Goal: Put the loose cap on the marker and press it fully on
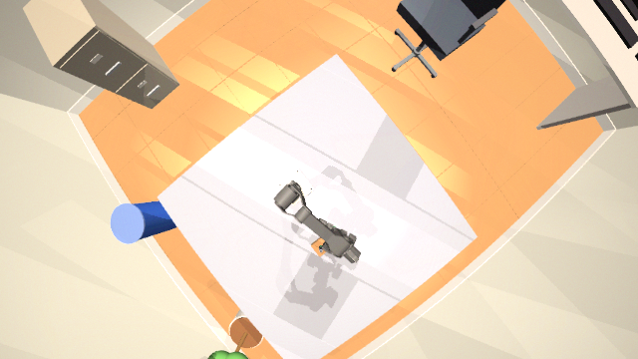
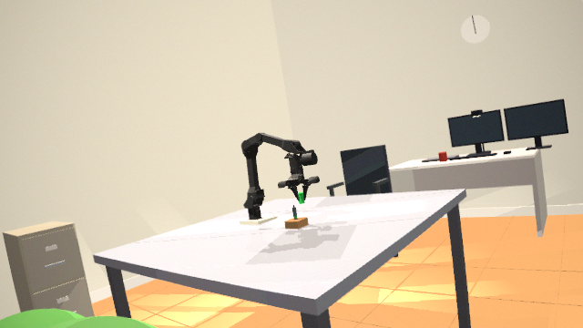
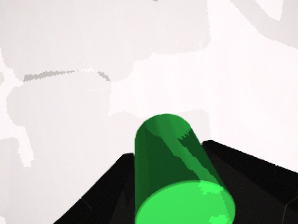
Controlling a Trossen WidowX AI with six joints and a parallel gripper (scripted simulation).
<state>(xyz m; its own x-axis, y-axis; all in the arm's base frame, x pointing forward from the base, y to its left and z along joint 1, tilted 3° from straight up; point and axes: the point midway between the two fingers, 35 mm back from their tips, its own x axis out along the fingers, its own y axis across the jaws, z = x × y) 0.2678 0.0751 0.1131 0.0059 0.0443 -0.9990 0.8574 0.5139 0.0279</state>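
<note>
Right now the tan holder block is 110 mm to the right of my gripper tip, 80 mm below it and 60 mm ahead of it. From my gripper tip the other things lie so: green cap: 10 mm above.
</note>
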